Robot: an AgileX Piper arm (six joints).
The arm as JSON. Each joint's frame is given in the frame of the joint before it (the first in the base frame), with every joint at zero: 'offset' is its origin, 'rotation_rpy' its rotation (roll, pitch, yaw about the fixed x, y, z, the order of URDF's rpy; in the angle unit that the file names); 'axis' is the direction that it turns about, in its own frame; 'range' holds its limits. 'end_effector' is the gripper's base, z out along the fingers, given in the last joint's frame.
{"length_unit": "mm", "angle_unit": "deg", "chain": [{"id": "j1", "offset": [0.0, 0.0, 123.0], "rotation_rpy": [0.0, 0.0, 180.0], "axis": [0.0, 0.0, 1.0], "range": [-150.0, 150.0]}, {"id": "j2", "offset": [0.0, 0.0, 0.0], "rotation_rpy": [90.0, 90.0, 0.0], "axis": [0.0, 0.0, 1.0], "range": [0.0, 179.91]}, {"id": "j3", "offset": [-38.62, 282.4, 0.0], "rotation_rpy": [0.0, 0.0, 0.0], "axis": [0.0, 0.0, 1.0], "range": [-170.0, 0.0]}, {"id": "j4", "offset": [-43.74, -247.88, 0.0], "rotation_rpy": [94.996, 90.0, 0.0], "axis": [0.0, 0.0, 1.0], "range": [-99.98, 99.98]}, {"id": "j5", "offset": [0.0, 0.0, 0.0], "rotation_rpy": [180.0, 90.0, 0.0], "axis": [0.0, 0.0, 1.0], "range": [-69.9, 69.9]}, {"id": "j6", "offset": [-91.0, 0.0, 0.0], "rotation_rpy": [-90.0, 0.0, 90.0], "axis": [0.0, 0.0, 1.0], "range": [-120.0, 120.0]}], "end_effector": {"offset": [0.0, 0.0, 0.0], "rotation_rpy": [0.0, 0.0, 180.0]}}
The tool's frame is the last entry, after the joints.
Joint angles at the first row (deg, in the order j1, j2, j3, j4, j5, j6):
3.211 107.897 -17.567 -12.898 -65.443 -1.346
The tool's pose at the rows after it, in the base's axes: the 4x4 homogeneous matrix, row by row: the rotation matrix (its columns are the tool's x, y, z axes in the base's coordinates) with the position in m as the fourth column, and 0 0 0 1 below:
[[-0.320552, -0.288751, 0.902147, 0.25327], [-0.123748, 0.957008, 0.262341, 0.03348], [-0.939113, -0.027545, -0.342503, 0.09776], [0, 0, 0, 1]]
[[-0.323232, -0.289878, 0.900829, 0.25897], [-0.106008, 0.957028, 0.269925, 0.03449], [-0.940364, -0.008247, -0.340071, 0.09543], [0, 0, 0, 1]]
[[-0.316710, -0.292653, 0.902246, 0.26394], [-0.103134, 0.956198, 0.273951, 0.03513], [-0.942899, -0.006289, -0.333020, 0.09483], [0, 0, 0, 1]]
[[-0.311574, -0.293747, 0.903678, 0.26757], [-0.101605, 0.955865, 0.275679, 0.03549], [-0.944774, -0.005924, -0.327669, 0.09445], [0, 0, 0, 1]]
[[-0.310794, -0.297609, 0.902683, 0.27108], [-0.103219, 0.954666, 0.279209, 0.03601], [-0.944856, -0.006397, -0.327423, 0.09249], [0, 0, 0, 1]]
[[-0.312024, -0.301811, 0.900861, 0.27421], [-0.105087, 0.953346, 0.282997, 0.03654], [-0.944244, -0.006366, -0.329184, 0.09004], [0, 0, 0, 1]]
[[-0.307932, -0.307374, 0.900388, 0.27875], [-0.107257, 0.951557, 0.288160, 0.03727], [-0.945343, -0.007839, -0.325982, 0.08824], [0, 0, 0, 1]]
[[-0.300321, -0.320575, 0.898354, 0.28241], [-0.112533, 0.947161, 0.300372, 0.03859], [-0.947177, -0.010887, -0.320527, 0.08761], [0, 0, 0, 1]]
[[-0.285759, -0.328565, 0.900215, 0.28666], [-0.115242, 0.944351, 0.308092, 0.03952], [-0.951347, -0.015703, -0.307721, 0.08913], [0, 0, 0, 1]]
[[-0.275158, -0.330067, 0.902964, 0.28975], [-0.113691, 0.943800, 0.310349, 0.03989], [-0.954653, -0.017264, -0.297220, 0.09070], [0, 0, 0, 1]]
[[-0.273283, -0.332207, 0.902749, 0.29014], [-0.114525, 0.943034, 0.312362, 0.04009], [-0.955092, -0.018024, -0.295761, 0.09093], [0, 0, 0, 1]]
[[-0.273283, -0.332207, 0.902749, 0.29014], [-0.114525, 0.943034, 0.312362, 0.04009], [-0.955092, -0.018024, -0.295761, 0.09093], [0, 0, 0, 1]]
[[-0.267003, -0.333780, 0.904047, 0.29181], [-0.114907, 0.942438, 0.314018, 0.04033], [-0.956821, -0.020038, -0.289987, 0.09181], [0, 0, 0, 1]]
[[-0.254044, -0.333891, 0.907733, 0.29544], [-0.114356, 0.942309, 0.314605, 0.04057], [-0.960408, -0.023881, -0.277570, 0.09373], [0, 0, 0, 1]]
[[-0.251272, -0.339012, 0.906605, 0.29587], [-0.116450, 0.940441, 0.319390, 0.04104], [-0.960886, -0.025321, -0.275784, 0.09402], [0, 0, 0, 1]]
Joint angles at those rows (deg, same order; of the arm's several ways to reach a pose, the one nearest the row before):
3.212 109.167 -18.822 -13.438 -65.442 -0.531
3.210 110.329 -20.146 -13.936 -65.442 0.729
3.211 110.997 -21.260 -14.191 -65.443 0.983
3.213 111.467 -22.068 -14.296 -65.442 1.101
3.212 112.280 -22.902 -14.530 -65.442 1.102
3.212 113.153 -23.673 -14.783 -65.441 1.102
3.213 114.025 -24.751 -15.120 -65.444 1.101
3.211 114.566 -25.656 -15.927 -65.444 1.101
3.210 114.702 -26.608 -16.426 -65.444 1.101
3.212 114.703 -27.271 -16.562 -65.443 1.216
3.210 114.701 -27.366 -16.697 -65.442 1.217
3.210 114.701 -27.366 -16.697 -65.442 1.217
3.211 114.701 -27.729 -16.800 -65.443 1.217
3.211 114.700 -28.502 -16.825 -65.442 1.217
3.212 114.702 -28.627 -17.142 -65.443 1.216

